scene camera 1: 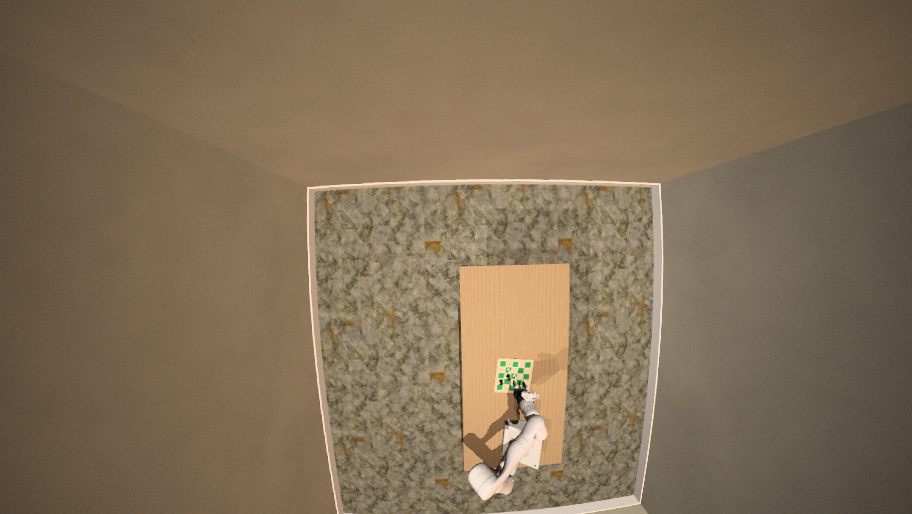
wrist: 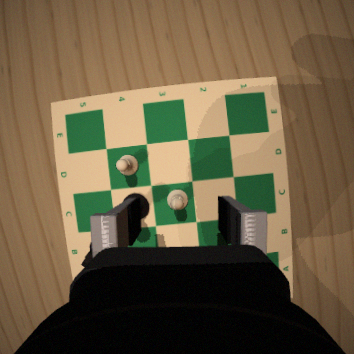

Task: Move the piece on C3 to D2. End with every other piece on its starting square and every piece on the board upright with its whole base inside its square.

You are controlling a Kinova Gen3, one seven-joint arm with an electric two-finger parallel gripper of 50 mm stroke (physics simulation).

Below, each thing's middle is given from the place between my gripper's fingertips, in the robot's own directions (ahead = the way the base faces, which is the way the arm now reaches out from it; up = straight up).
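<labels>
Chessboard (scene camera 1: 522,368): 1 cm left of my hand, 8 cm below it.
</labels>
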